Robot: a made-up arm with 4 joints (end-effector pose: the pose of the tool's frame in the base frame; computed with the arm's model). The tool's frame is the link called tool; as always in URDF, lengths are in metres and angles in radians.
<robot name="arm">
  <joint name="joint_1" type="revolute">
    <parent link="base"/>
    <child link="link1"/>
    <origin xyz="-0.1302 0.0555 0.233"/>
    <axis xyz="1 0 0"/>
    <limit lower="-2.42" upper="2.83"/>
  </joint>
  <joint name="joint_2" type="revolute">
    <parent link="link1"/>
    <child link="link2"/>
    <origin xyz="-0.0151 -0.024 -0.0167"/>
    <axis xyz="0 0 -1"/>
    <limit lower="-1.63" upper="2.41"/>
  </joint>
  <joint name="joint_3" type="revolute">
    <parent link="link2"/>
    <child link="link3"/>
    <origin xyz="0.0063 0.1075 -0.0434"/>
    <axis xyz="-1 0 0"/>
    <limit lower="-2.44" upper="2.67"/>
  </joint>
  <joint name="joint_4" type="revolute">
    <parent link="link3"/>
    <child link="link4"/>
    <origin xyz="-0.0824 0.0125 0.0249"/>
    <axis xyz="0 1 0"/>
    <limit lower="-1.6" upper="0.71"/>
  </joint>
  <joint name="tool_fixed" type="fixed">
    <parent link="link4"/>
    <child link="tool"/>
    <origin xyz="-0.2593 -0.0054 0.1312" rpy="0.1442 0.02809 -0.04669"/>
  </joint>
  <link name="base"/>
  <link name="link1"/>
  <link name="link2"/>
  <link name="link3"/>
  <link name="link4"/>
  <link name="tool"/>
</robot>
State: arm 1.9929 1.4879 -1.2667 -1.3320
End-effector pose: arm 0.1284 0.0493 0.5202 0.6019 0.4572 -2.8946
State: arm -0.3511 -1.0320 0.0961 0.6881
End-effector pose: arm -0.3667 0.0247 0.4879 -0.6479 0.8004 0.7415
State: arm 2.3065 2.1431 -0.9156 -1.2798
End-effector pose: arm 0.2222 0.1343 0.3958 0.0091 1.0779 -2.3027
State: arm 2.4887 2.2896 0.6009 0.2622
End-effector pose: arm 0.2258 -0.0470 0.1649 0.9530 2.8095 -0.1377
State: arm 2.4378 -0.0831 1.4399 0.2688
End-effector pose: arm -0.4627 -0.1312 0.4418 1.1321 0.2217 0.0592
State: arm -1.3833 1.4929 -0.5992 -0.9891
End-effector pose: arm 0.0095 -0.0376 -0.1076 -0.9683 -2.1626 -0.3793
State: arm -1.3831 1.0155 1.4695 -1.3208
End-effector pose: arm -0.3582 -0.0002 0.0610 -2.7308 -0.2034 0.3827
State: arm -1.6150 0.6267 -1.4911 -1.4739
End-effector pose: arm -0.1407 -0.0317 -0.1410 0.0225 -2.0621 0.2058
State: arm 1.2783 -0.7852 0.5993 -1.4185
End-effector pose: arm -0.3145 0.2260 -0.0288 1.0744 -1.9529 0.0564
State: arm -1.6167 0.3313 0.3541 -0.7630
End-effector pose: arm -0.4498 -0.0710 0.0590 -1.8373 -0.6982 0.4330
